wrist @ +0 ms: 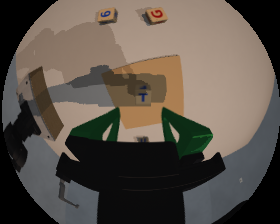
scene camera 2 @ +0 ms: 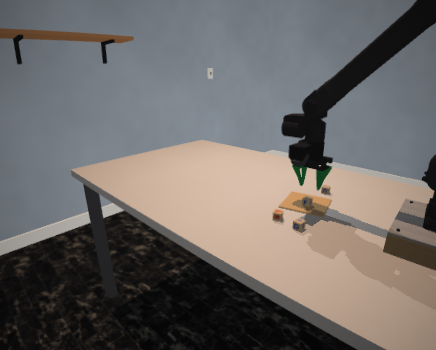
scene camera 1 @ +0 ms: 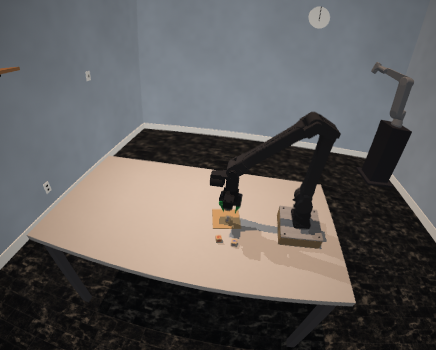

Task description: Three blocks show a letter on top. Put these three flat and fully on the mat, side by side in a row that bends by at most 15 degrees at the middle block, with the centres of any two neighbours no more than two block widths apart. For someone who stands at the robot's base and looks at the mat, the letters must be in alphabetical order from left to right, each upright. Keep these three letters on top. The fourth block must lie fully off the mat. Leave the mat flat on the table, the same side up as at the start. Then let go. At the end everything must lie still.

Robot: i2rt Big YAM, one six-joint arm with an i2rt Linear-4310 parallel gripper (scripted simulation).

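There's a mat here, and I can see my gripper as well. The gripper [wrist: 140, 111] is there in the wrist view. As for the mat [scene camera 2: 293, 201], it shows in scene camera 2, and the wrist view gives me the mat [wrist: 164, 75] too.
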